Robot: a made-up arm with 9 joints. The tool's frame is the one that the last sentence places.
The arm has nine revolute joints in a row. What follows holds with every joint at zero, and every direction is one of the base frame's.
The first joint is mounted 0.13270 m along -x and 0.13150 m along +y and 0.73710 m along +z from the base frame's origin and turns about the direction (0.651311, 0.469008, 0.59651).
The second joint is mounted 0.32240 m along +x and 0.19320 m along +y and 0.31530 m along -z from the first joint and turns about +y.
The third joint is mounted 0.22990 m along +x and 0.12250 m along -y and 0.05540 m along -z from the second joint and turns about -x.
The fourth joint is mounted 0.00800 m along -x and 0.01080 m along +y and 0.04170 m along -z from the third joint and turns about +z.
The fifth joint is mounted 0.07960 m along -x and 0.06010 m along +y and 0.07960 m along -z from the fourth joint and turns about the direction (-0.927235, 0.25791, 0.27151).
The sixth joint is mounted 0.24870 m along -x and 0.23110 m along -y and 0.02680 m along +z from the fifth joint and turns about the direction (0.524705, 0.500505, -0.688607).
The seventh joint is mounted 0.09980 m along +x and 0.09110 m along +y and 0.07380 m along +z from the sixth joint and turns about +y.
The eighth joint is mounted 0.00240 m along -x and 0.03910 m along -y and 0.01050 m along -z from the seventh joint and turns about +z.
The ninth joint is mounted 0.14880 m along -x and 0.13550 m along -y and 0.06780 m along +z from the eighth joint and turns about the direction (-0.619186, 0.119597, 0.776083).
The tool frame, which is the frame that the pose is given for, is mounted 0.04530 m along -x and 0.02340 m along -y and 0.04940 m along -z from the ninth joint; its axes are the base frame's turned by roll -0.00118, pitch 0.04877 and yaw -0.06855 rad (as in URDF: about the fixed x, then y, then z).
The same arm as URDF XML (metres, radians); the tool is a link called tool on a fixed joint. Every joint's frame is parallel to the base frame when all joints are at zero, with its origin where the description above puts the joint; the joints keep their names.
<robot name="arm">
<link name="base"/>
<link name="link1"/>
<link name="link2"/>
<link name="link3"/>
<link name="link4"/>
<link name="link5"/>
<link name="link6"/>
<link name="link7"/>
<link name="link8"/>
<link name="link9"/>
<link name="tool"/>
<joint name="joint 1" type="continuous"><parent link="base"/><child link="link1"/><origin xyz="-0.1327 0.1315 0.7371"/><axis xyz="0.651311 0.469008 0.59651"/></joint>
<joint name="joint 2" type="continuous"><parent link="link1"/><child link="link2"/><origin xyz="0.3224 0.1932 -0.3153"/><axis xyz="0 1 0"/></joint>
<joint name="joint 3" type="continuous"><parent link="link2"/><child link="link3"/><origin xyz="0.2299 -0.1225 -0.0554"/><axis xyz="-1 0 0"/></joint>
<joint name="joint 4" type="continuous"><parent link="link3"/><child link="link4"/><origin xyz="-0.008 0.0108 -0.0417"/><axis xyz="0 0 1"/></joint>
<joint name="joint 5" type="continuous"><parent link="link4"/><child link="link5"/><origin xyz="-0.0796 0.0601 -0.0796"/><axis xyz="-0.927235 0.25791 0.27151"/></joint>
<joint name="joint 6" type="continuous"><parent link="link5"/><child link="link6"/><origin xyz="-0.2487 -0.2311 0.0268"/><axis xyz="0.524705 0.500505 -0.688607"/></joint>
<joint name="joint 7" type="continuous"><parent link="link6"/><child link="link7"/><origin xyz="0.0998 0.0911 0.0738"/><axis xyz="0 1 0"/></joint>
<joint name="joint 8" type="continuous"><parent link="link7"/><child link="link8"/><origin xyz="-0.0024 -0.0391 -0.0105"/><axis xyz="0 0 1"/></joint>
<joint name="joint 9" type="continuous"><parent link="link8"/><child link="link9"/><origin xyz="-0.1488 -0.1355 0.0678"/><axis xyz="-0.619186 0.119597 0.776083"/></joint>
<joint name="tool_fixed" type="fixed"><parent link="link9"/><child link="tool"/><origin xyz="-0.0453 -0.0234 -0.0494" rpy="-0.0012 0.0488 -0.0685"/></joint>
</robot>

